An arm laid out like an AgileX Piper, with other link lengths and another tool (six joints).
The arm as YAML. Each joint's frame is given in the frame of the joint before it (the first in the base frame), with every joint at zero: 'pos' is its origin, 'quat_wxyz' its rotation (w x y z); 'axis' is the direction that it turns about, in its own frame. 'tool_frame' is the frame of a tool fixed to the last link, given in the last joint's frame.
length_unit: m
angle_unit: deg
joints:
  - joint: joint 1
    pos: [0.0, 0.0, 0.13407]
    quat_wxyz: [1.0, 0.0, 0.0, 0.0]
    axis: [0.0, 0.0, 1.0]
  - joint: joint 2
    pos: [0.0, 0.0, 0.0]
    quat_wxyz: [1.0, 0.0, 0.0, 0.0]
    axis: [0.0, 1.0, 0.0]
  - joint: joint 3
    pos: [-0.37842, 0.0, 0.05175]
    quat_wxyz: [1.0, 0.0, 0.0, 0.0]
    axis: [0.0, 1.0, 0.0]
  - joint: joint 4
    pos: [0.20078, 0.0, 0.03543]
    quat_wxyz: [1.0, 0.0, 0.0, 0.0]
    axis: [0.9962, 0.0, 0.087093]
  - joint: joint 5
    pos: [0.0, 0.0, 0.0]
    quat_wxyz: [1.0, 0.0, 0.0, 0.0]
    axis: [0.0, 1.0, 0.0]
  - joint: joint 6
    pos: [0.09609, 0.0, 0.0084]
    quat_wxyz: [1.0, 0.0, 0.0, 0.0]
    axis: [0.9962, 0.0, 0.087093]
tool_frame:
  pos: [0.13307, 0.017, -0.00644]
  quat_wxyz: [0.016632, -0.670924, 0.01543, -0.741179]
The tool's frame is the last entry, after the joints.
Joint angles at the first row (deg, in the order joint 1, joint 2, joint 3, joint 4, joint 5, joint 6):
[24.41, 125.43, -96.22, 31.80, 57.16, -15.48]
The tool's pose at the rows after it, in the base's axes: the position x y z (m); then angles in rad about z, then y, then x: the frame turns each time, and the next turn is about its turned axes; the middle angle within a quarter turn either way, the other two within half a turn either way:
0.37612, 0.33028, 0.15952, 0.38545, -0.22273, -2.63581
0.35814, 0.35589, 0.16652, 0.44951, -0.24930, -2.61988
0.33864, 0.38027, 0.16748, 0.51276, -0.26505, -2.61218
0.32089, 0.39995, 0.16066, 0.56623, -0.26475, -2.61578
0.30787, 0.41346, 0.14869, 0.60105, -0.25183, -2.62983
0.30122, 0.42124, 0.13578, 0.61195, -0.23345, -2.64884
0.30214, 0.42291, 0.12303, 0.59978, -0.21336, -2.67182
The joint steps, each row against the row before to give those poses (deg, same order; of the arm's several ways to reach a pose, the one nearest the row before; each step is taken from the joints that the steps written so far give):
[2.73, -0.47, -0.68, 1.89, 0.11, -1.74]
[3.32, -0.27, -0.67, 1.15, -0.09, -1.23]
[3.47, 0.28, -0.52, 0.68, -0.34, -0.85]
[3.13, 0.91, -0.25, 0.01, -0.61, -0.25]
[2.47, 1.26, -0.07, -0.75, -0.84, 0.63]
[1.62, 1.28, -0.09, -1.22, -0.91, 1.52]
[0.63, 1.22, -0.11, -1.59, -0.90, 2.15]

